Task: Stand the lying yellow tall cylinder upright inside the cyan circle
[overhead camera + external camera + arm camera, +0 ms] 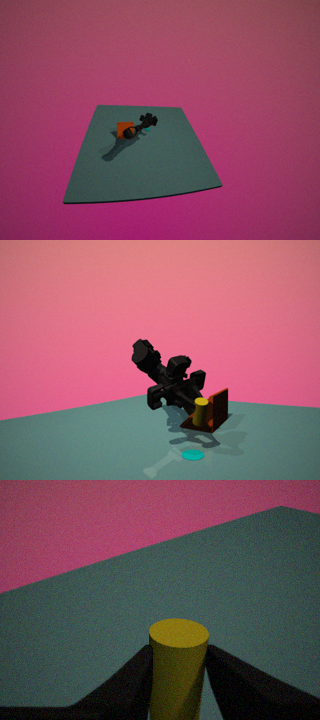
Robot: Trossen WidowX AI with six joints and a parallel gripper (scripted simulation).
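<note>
My gripper tip is 140 mm above the cyan circle and 20 mm to the left of it. Round my gripper tip: yellow cylinder 20 mm below, 10 mm behind.
</note>
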